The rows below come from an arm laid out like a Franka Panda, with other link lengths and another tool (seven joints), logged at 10 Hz.
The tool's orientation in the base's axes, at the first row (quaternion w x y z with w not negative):
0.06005, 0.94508, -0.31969, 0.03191
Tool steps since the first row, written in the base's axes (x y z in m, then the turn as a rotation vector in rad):
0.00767, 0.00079, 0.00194, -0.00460, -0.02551, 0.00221
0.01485, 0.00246, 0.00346, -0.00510, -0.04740, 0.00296
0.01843, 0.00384, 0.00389, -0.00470, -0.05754, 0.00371
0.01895, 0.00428, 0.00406, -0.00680, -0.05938, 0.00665
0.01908, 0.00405, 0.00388, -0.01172, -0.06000, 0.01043
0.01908, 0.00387, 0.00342, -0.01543, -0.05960, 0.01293
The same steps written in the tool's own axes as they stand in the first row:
0.00580, -0.00511, -0.00186, 0.01188, 0.02311, 0.00113
0.01065, -0.01065, -0.00343, 0.02471, 0.04075, 0.00330
0.01270, -0.01387, -0.00396, 0.03119, 0.04857, 0.00393
0.01287, -0.01452, -0.00418, 0.03091, 0.05157, 0.00121
0.01309, -0.01443, -0.00397, 0.02775, 0.05540, -0.00256
0.01316, -0.01434, -0.00349, 0.02482, 0.05757, -0.00517

